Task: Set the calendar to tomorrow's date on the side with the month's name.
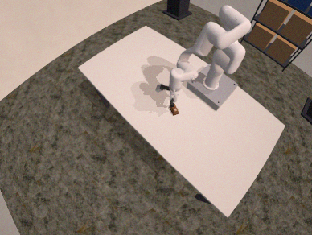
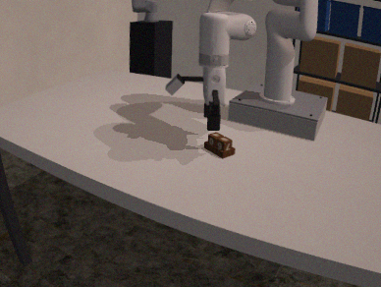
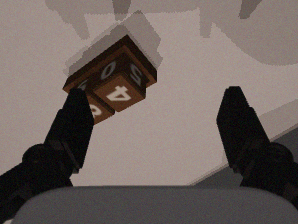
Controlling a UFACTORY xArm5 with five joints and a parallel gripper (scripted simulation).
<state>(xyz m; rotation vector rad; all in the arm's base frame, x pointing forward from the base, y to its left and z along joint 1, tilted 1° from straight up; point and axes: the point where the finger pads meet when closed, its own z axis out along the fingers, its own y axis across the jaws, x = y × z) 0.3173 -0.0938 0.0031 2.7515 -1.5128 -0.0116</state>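
Now: hand 2 cm short of the brown wooden cube, 2 cm to the right of it and 5 cm above it. Also, from my hand: tray: 2 cm ahead, 4 cm to the left, 6 cm below.
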